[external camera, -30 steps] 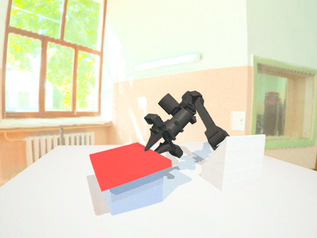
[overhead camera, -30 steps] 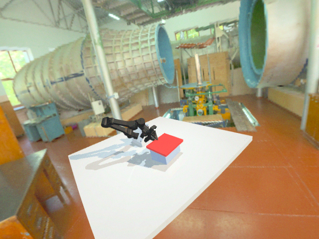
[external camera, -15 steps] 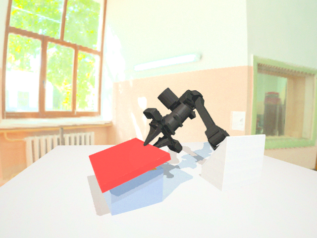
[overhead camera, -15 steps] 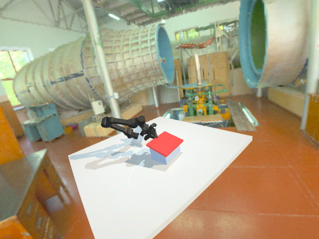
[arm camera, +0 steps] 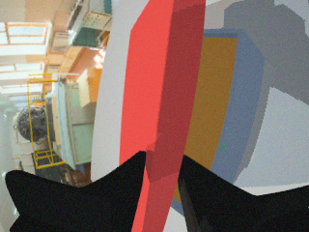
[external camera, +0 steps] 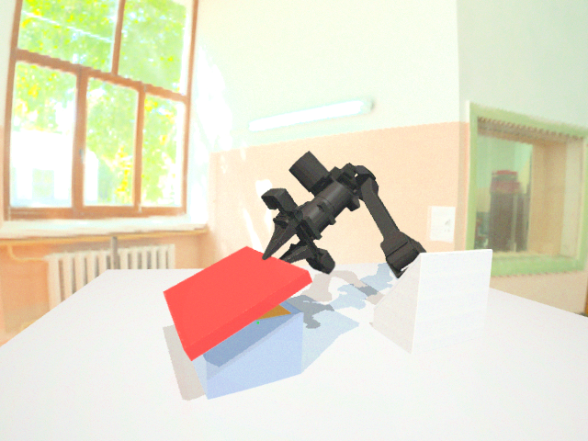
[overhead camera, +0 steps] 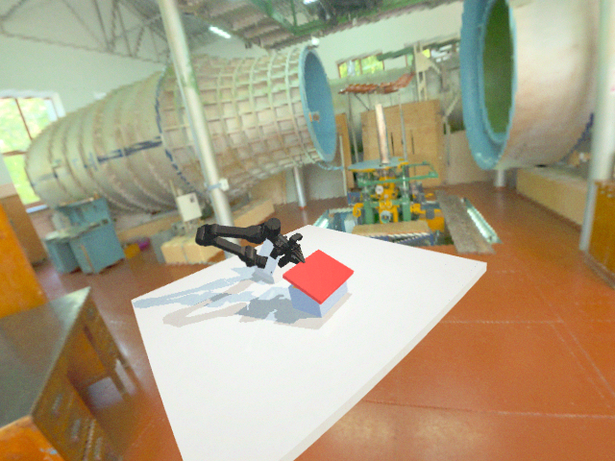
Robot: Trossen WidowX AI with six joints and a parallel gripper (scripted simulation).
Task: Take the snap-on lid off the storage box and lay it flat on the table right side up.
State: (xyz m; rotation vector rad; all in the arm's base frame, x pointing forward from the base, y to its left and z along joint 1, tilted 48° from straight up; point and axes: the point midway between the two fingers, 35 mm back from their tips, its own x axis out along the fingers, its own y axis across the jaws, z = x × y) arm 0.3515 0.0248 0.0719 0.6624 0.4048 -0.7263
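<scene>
Right now my gripper tip is 70 mm short of the red lid, 30 mm above it and 10 mm to the right of it. Round my gripper tip: storage box (110 mm below, 60 mm ahead, 10 mm to the left).
</scene>
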